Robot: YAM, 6 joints.
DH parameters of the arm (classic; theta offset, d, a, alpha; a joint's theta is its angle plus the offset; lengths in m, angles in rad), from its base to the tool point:
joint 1: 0 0.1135 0.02 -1.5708
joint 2: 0 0 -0.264 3.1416
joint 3: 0.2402 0 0.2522 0
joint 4: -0.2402 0 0.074 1.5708
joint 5: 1.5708 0 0 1.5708
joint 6: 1.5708 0.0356 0 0
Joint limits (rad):
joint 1: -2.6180..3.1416
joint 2: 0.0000..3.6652
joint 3: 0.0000..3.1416
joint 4: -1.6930..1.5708
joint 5: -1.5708..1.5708
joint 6: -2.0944..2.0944
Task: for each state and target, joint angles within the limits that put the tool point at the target. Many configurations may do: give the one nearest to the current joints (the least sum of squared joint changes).
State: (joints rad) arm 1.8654 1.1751 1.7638 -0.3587 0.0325 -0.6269
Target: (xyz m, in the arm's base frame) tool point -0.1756 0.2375 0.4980
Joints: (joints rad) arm 2.2064 1.3820 1.6881 -0.3596 -0.0085 -0.6269
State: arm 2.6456 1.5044 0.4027 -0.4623 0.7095 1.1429
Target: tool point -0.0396 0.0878 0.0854
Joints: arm 2.2774 1.3250 0.2259 -0.7637 0.8560 1.1429
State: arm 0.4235 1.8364 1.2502 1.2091 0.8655 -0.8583
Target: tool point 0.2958 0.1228 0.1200
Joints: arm 0.4823 1.9134 0.5835 1.1338 0.9243 -0.8583
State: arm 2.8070 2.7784 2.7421 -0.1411 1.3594 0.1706
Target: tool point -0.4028 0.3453 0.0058
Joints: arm 2.4996 2.8413 2.1291 -0.4293 1.4518 0.1706
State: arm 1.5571 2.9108 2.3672 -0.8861 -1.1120 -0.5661
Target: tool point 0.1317 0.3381 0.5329
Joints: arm 1.1089 2.0007 2.7082 -1.0006 -1.1685 -0.5661
